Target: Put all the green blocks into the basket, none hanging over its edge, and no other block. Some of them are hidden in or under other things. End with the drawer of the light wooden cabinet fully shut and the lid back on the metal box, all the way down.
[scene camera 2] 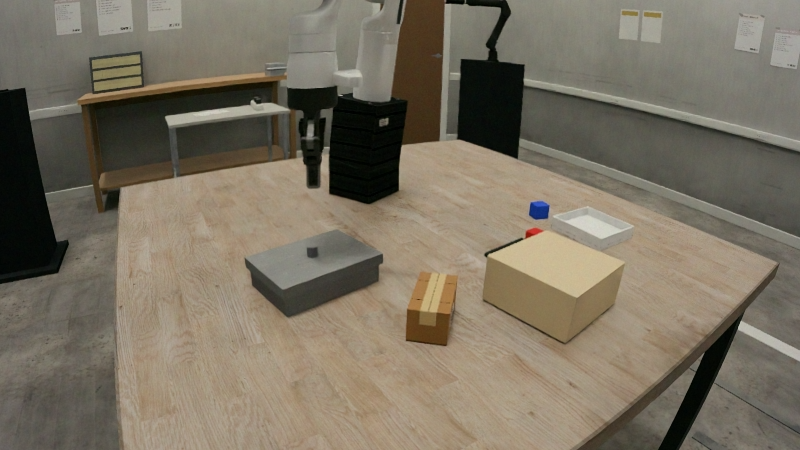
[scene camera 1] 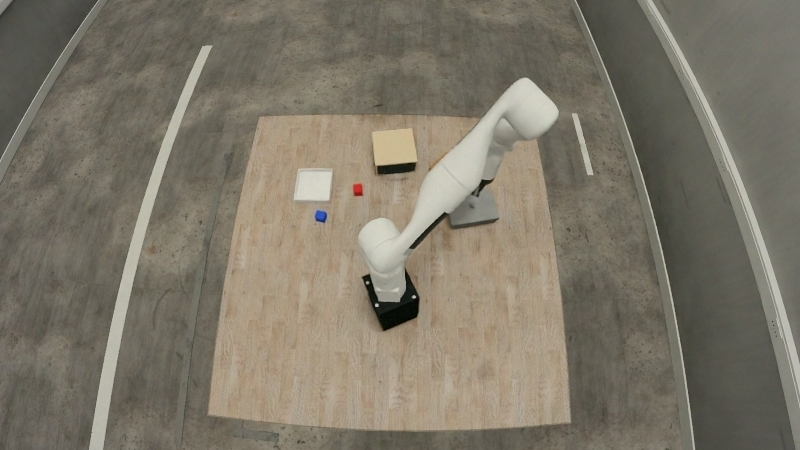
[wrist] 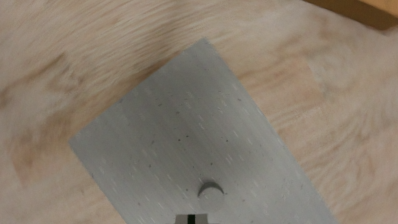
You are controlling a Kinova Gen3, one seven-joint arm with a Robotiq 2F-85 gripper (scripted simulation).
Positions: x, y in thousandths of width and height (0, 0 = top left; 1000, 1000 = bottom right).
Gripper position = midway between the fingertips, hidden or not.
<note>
In view: my gripper (scene camera 2: 392, 417), a white basket (scene camera 2: 721, 497), a light wooden cabinet (scene camera 2: 699, 637), a small cardboard box (scene camera 2: 541, 674), a metal box (scene camera 2: 382, 670) and a lid (scene camera 2: 363, 601).
The white basket shows as well in scene camera 1 (scene camera 1: 391, 414). The light wooden cabinet also shows in scene camera 1 (scene camera 1: 493, 334). The lid shows as well in the wrist view (wrist: 479, 609). The wrist view does not show the white basket: it is out of frame. The wrist view does not show the light wooden cabinet: it is out of frame.
</note>
